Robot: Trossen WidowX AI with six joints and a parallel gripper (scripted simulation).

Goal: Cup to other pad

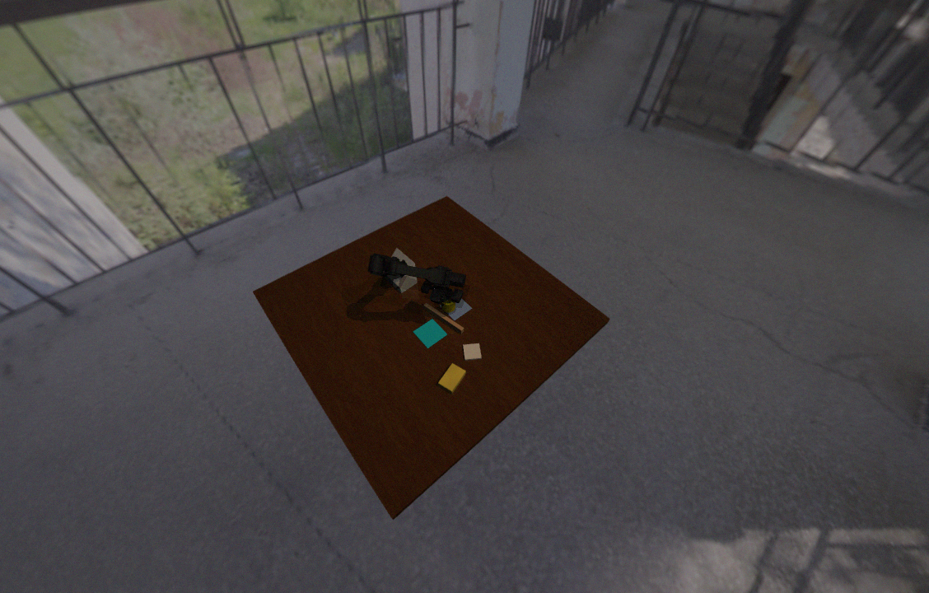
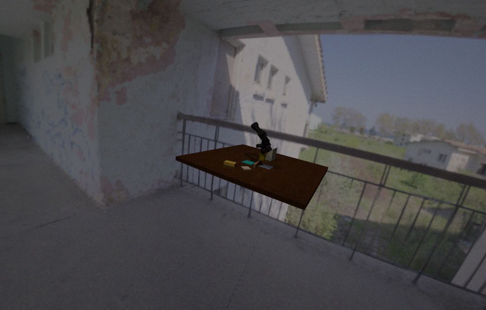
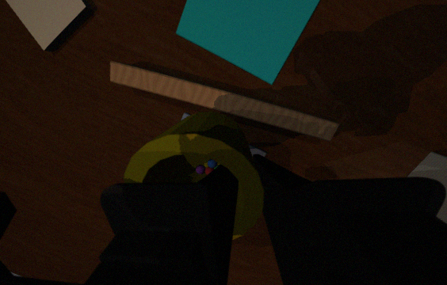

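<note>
Now: gripper tip 11 cm to the left of the teal pad, 10 cm above it and 6 cm short of it. Round my gripper tip: wooden bar 9 cm below, 3 cm ahead, 2 cm to the right; then yellow cup 2 cm to the left, 2 cm ahead.
</note>
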